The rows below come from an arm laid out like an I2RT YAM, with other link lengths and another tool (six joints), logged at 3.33 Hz.
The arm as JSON. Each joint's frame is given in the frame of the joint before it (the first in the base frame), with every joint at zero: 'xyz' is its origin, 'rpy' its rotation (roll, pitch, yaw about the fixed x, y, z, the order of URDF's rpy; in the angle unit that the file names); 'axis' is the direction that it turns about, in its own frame. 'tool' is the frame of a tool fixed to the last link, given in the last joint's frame.
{
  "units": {
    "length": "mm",
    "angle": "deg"
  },
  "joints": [
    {
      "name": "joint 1",
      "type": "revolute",
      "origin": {
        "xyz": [
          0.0,
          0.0,
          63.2
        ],
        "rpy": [
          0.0,
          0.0,
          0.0
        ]
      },
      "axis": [
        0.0,
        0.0,
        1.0
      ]
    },
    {
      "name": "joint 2",
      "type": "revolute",
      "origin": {
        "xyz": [
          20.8,
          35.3,
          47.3
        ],
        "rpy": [
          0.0,
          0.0,
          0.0
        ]
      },
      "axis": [
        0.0,
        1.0,
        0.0
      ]
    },
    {
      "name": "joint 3",
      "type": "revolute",
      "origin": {
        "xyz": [
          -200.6,
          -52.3,
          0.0
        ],
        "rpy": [
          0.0,
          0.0,
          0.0
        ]
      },
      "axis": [
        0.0,
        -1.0,
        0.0
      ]
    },
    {
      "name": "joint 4",
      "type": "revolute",
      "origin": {
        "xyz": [
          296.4,
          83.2,
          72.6
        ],
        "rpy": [
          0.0,
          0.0,
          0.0
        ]
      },
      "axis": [
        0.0,
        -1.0,
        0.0
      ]
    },
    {
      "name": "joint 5",
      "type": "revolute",
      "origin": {
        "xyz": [
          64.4,
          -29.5,
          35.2
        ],
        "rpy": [
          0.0,
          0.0,
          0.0
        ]
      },
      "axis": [
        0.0,
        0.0,
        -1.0
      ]
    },
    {
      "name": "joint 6",
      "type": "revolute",
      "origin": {
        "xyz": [
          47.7,
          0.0,
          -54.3
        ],
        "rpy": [
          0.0,
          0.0,
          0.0
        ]
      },
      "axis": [
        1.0,
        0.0,
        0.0
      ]
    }
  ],
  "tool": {
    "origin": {
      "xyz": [
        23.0,
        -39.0,
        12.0
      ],
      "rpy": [
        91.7,
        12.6,
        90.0
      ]
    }
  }
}
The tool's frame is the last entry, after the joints.
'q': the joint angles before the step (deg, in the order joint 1, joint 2, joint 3, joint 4, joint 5, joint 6). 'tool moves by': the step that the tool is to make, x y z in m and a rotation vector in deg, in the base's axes. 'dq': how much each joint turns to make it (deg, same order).
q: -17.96 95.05 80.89 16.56 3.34 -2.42
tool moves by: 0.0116 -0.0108 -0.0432 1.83 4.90 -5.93
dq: 0.03 6.12 0.84 0.02 5.95 0.26
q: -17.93 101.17 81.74 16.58 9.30 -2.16
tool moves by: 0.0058 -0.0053 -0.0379 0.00 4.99 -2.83
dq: -0.05 4.27 -0.60 0.37 2.91 -1.31
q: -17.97 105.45 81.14 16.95 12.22 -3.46
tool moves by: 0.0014 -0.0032 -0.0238 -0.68 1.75 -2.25
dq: -0.04 2.71 -1.00 2.46 2.35 -0.89
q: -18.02 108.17 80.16 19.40 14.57 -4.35
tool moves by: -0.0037 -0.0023 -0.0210 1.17 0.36 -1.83
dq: -0.17 1.24 -2.04 2.23 1.48 1.30
